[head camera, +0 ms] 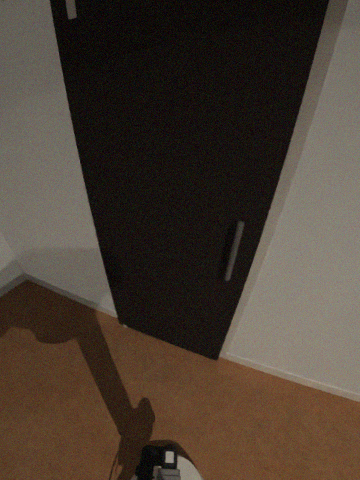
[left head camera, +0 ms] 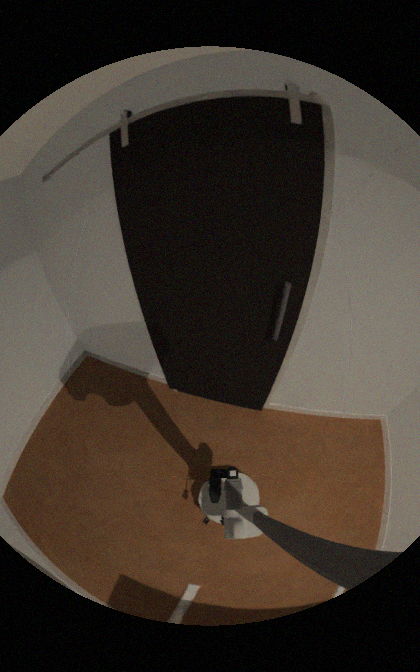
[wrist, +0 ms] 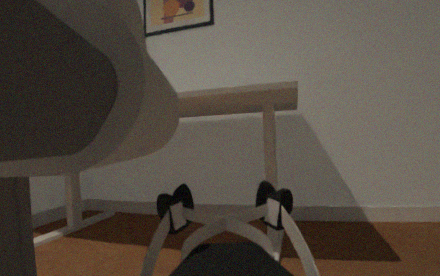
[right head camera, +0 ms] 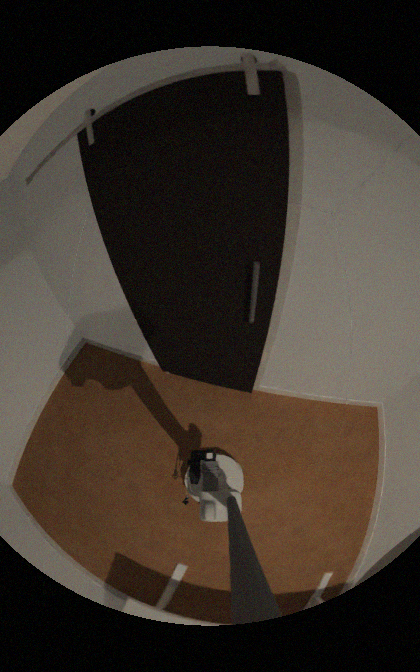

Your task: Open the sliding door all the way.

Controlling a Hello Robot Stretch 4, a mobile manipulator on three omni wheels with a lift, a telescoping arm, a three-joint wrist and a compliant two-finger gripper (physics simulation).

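Frame: origin at the robot's base, x left, y back, z up, level; millimetres.
Seen in the pictures: gripper, fingertip midpoint: (left head camera: 214, 524) (wrist: 224, 198) (right head camera: 193, 505).
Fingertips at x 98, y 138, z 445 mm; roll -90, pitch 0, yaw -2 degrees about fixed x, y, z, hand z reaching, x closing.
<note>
Offsets run from my fingertips to a thing's top centre. "pt": to the spot under its first point. Level surfaces: height alone.
The sliding door @[pt dx -105, dy -993, dz +954 mm] (head camera: 185, 165) (left head camera: 220, 240) (right head camera: 200, 215) is a tall, nearly black panel in the head views. It hangs in front of the wall by two light brackets on an overhead rail (left head camera: 82, 150) that runs on to the left past the door. A grey vertical bar handle @[pt dx -330, dy -846, dz +647 mm] (head camera: 234, 251) (left head camera: 281, 311) (right head camera: 254, 292) is near its right edge. A light frame strip shows along that right edge. My gripper (wrist: 224, 198) is open, with nothing between its fingertips, and is apart from the door and handle. The door does not show in the wrist view.
In the wrist view a table @[dz +222 mm] (wrist: 240, 101) with light legs stands by a wall, below a framed picture (wrist: 179, 11). My round white base (left head camera: 250, 487) (right head camera: 232, 475) is on the brown floor in front of the door. Walls meet at a corner left of the door.
</note>
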